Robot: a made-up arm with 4 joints.
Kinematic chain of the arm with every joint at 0, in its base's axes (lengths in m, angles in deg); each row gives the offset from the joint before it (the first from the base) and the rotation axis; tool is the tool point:
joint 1: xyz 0 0 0.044 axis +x
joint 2: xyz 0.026 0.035 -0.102 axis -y
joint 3: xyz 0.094 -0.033 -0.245 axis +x
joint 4: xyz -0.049 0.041 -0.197 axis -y
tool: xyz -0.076 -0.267 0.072
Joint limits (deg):
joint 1: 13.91..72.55
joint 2: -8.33..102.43
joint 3: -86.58..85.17
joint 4: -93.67..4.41
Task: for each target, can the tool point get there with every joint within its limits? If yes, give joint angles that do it. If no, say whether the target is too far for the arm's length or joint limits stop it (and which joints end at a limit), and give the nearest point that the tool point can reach.
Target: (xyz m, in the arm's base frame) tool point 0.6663 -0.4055 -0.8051
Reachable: no: too far | nearest point 0.3461 -0.0736 -0.4010 | short by 0.613 m
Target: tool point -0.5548 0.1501 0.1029
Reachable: no: joint limits stop it (at a limit: joint 1, joint 2, joint 3, joint 4) | nearest point -0.0139 0.0753 -0.1288 | short by 0.593 m
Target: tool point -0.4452 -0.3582 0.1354
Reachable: no: joint limits stop it (at a limit: joint 1, joint 2, joint 3, joint 4) | nearest point 0.0261 -0.1385 0.0331 | short by 0.530 m
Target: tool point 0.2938 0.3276 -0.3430
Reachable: yes | joints 56.19 21.07 29.05 -85.79
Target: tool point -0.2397 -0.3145 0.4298
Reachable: no: joint limits stop it (at a limit: joint 1, joint 2, joint 3, joint 4) | nearest point 0.0261 -0.1385 0.0331 | short by 0.509 m
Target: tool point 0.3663 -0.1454 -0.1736
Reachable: yes | joints 25.16 75.13 -0.10 -52.20
